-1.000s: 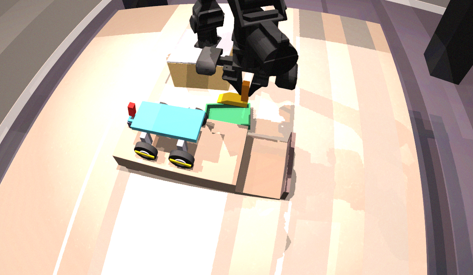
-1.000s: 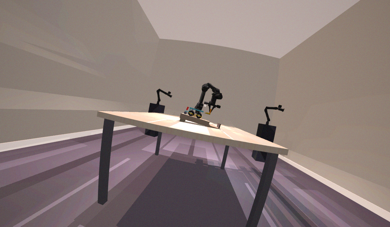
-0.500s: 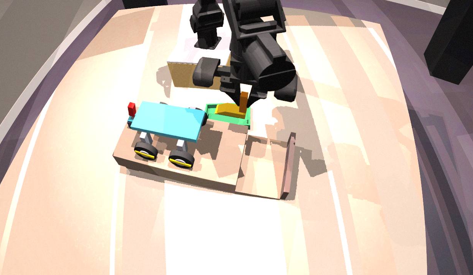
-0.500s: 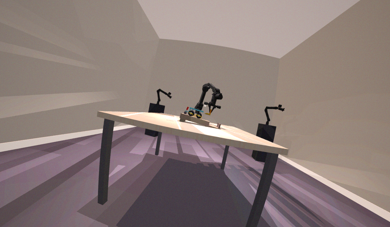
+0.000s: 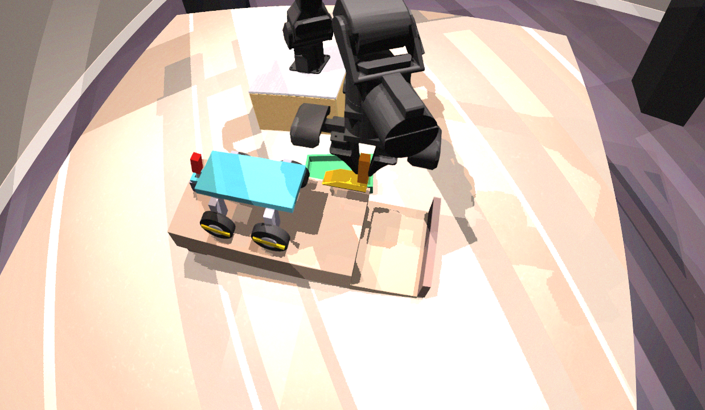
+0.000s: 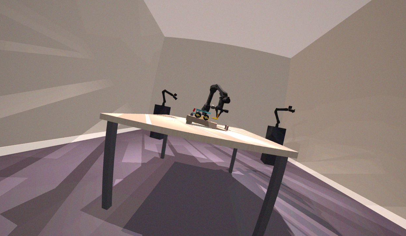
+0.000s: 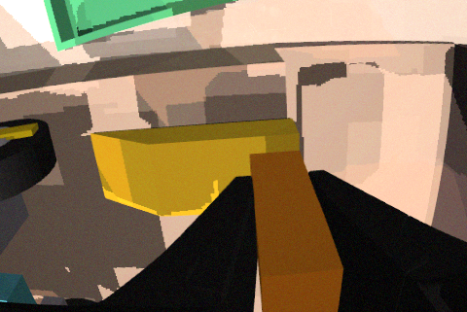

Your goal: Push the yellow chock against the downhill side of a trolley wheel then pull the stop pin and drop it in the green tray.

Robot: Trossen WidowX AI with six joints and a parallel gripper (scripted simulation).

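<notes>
Right now the red-headed stop pin is 60 mm ahead of my gripper tip, 250 mm to the right of it and 10 mm above it. The rest, counted from my gripper tip: yellow chock 20 mm to the right, 10 mm below; dark stop board 40 mm ahead, 110 mm to the left, 90 mm below; green tray 70 mm behind, 70 mm to the right, 120 mm below.
</notes>
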